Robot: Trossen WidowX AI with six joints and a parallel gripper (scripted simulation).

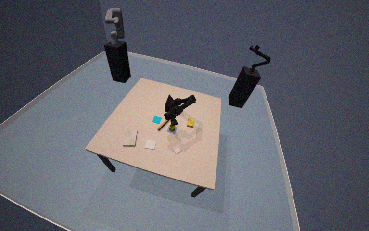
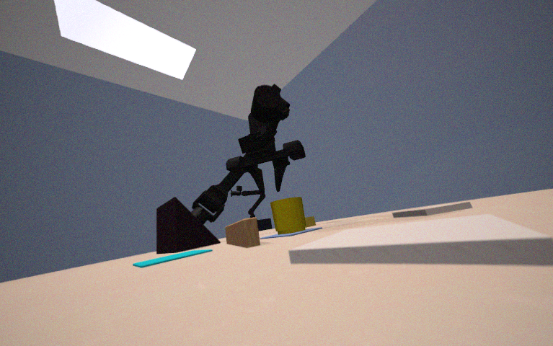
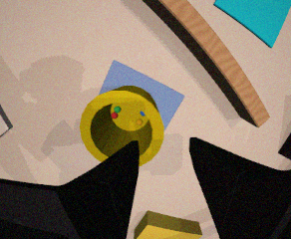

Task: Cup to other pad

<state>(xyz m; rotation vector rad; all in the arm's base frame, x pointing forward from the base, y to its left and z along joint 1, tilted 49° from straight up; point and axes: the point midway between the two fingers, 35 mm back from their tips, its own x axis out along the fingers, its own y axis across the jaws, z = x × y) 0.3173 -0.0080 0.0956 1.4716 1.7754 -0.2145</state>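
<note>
My gripper tip is now 30 mm short of the cup, 20 mm to the right of it and 60 mm above it. From my gripper tip the other things lie so: red marble: 50 mm ahead, 20 mm to the left, 80 mm below; blue pad: 30 mm ahead, 20 mm to the left, 100 mm below; curved wooden block: 20 mm behind, 90 mm to the right, 90 mm below.
</note>
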